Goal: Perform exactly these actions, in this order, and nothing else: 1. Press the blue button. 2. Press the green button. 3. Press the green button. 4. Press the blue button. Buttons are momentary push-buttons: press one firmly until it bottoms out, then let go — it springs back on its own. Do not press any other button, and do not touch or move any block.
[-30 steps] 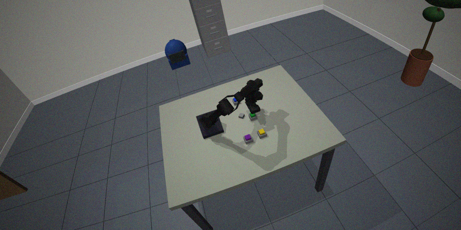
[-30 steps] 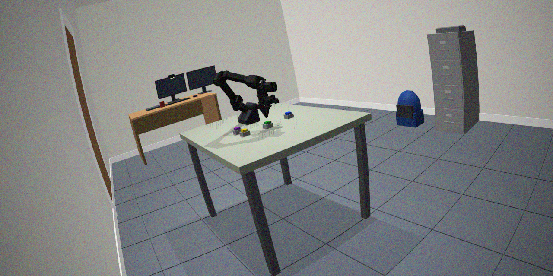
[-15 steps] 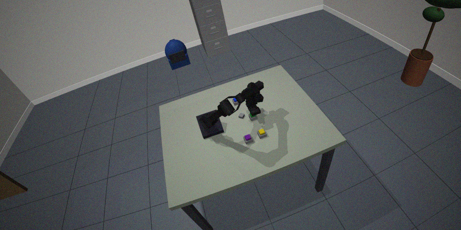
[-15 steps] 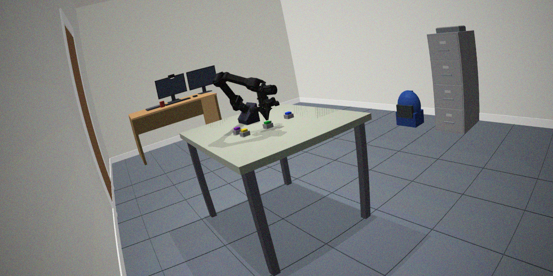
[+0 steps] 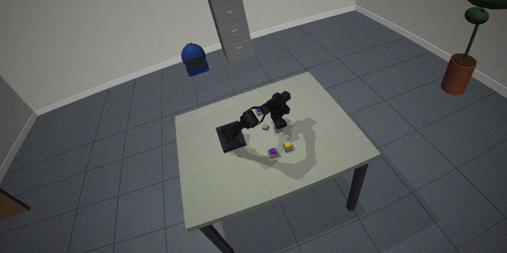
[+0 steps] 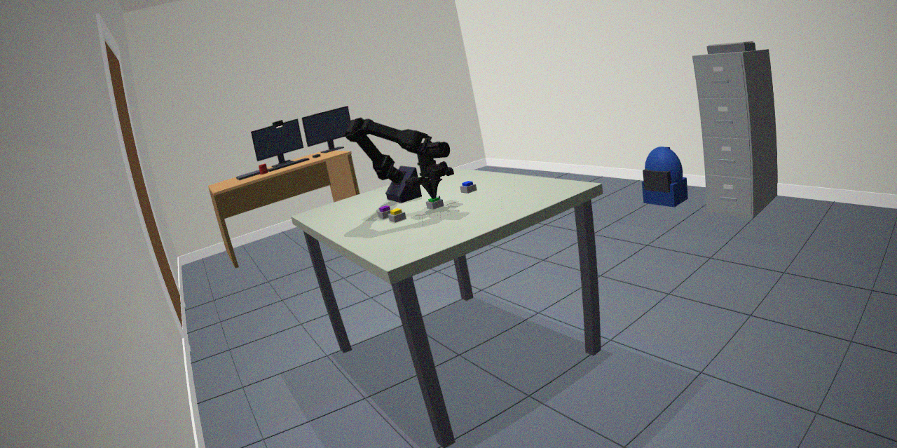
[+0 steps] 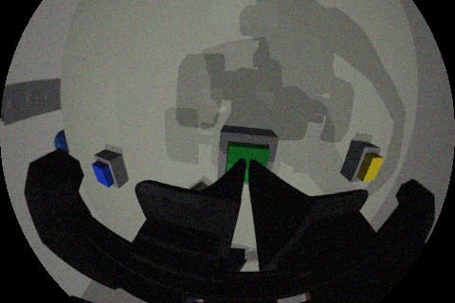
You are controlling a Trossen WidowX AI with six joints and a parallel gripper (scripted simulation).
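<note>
Right now my gripper tip is 1 cm above the green button. The rest, counted from my gripper tip: yellow button 1 cm behind, 16 cm to the right; then purple button 11 cm behind, 16 cm to the right; then grey block 7 cm behind, 5 cm to the left, 2 cm below.
</note>
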